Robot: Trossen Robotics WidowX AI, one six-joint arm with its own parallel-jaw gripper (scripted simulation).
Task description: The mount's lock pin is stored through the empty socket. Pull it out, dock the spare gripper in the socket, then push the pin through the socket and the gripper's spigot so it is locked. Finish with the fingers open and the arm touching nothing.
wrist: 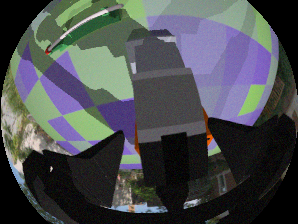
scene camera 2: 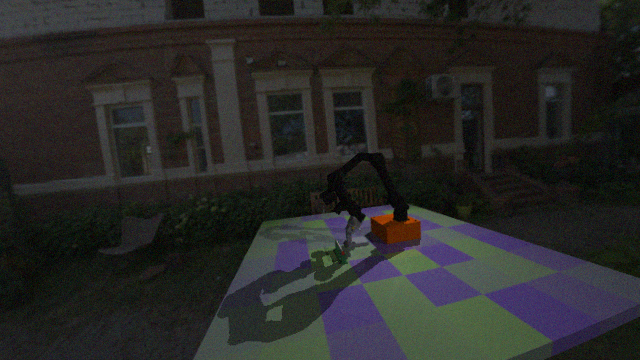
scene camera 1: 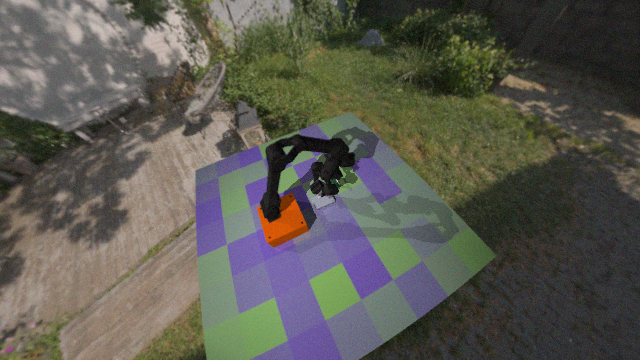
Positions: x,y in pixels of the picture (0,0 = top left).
Labels:
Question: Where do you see a grey mount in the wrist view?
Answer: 149,53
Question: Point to a spare gripper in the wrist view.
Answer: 171,131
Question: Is my gripper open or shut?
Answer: Open.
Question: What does my gripper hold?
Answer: Nothing.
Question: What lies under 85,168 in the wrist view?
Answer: My gripper.

